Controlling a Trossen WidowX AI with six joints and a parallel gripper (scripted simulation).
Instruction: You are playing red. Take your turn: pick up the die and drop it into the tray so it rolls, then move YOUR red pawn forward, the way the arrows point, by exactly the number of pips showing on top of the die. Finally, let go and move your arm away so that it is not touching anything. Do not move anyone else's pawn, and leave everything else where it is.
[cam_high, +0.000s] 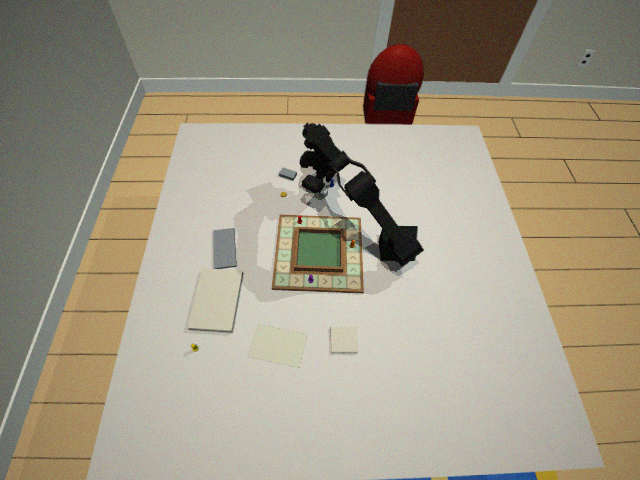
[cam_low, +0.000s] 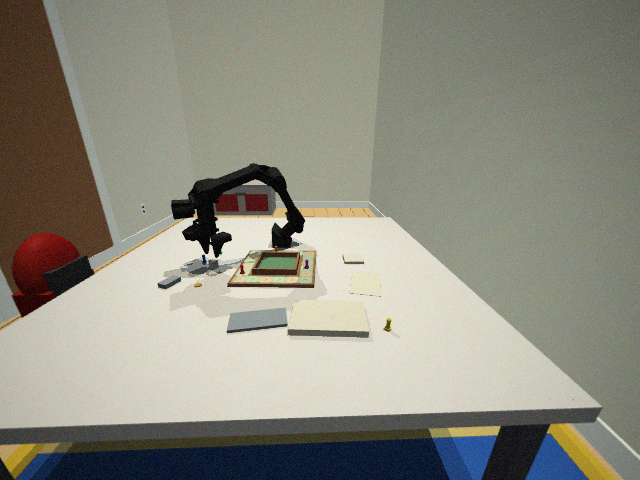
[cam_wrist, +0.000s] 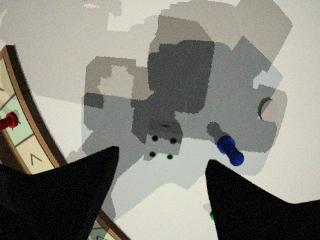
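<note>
My gripper tip is 30 mm above the white die. The rest, counted from my gripper tip: blue pawn (30 mm behind, 50 mm to the right, 30 mm below); then green pawn (120 mm behind, 20 mm to the right, 30 mm below); then yellow token (140 mm ahead, 10 mm to the left, 40 mm below).
</note>
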